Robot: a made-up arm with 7 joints. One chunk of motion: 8 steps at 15 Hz.
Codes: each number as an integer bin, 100 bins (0 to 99) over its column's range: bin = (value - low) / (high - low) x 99, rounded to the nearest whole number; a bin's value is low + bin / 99 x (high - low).
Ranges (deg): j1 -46..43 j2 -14..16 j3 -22..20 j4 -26..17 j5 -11..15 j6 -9..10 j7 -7..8
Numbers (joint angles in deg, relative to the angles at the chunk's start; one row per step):
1: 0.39 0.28 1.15 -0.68 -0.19 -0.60 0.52
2: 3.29 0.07 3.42 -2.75 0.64 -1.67 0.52
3: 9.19 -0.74 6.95 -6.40 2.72 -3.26 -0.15
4: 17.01 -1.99 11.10 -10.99 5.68 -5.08 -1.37
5: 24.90 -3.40 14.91 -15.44 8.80 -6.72 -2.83
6: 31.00 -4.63 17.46 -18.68 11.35 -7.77 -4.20
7: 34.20 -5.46 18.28 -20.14 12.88 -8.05 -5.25
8: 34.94 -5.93 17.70 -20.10 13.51 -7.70 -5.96
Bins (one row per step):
1: 52 47 55 58 41 44 50
2: 55 46 60 54 44 38 50
3: 61 44 68 45 52 30 45
4: 70 40 78 35 64 20 37
5: 79 35 87 24 75 12 28
6: 86 31 93 17 85 6 18
7: 89 28 95 13 91 5 12
8: 90 27 94 14 93 7 7

